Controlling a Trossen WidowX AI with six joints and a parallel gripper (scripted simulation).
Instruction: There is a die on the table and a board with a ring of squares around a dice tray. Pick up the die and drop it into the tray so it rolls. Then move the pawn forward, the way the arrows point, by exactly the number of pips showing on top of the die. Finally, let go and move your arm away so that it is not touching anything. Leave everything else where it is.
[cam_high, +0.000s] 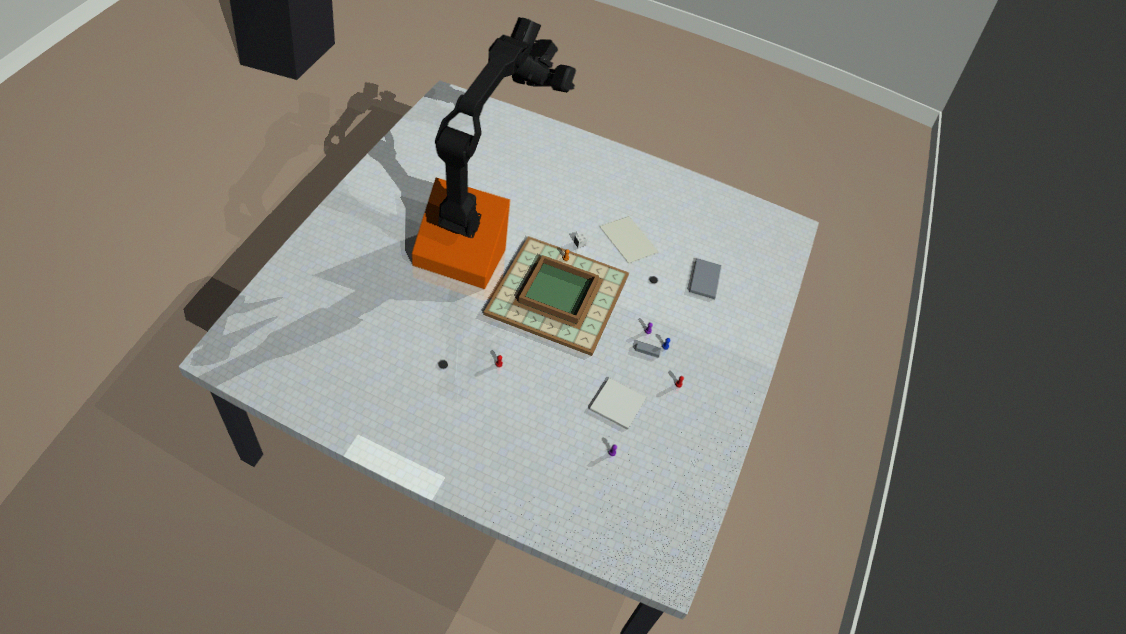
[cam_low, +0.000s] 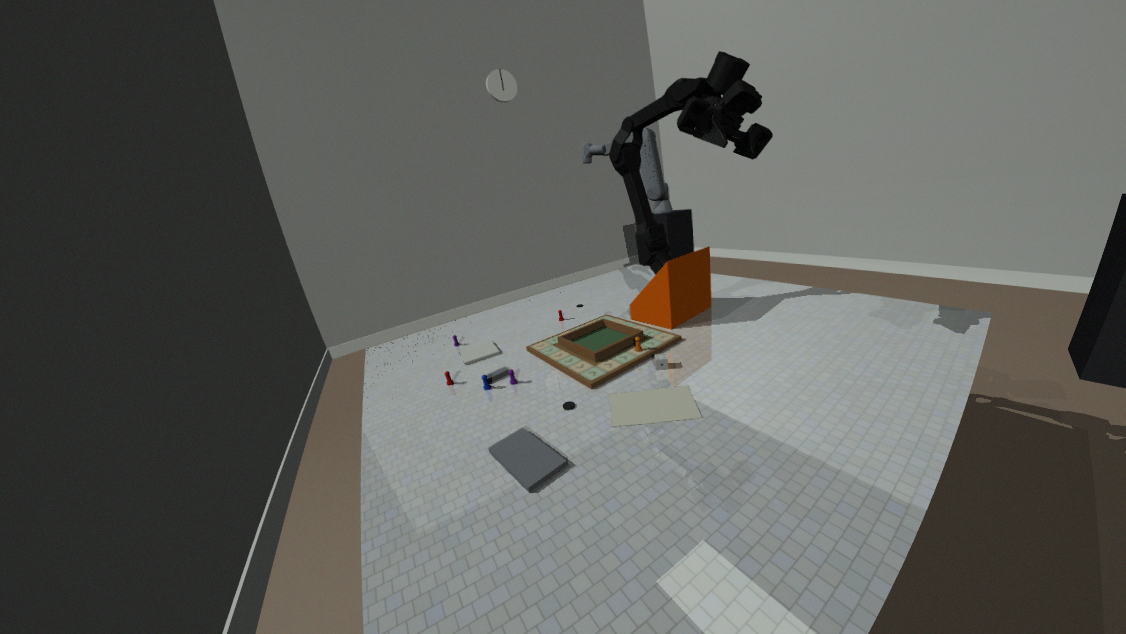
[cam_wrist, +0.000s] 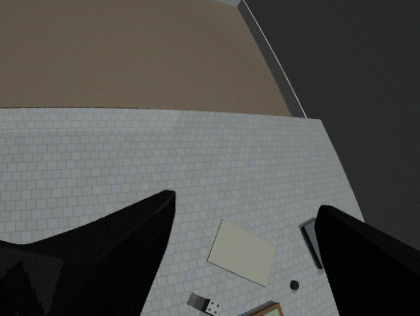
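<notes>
My gripper tip is now 400 mm above the die, 130 mm short of it and 110 mm to the left of it. Also, from my gripper tip: green dice tray 400 mm below, 300 mm to the right, 140 mm ahead; grey slab 480 mm ahead, 400 mm below, 80 mm to the right; orange pawn 380 mm below, 190 mm to the right, 120 mm ahead.
</notes>
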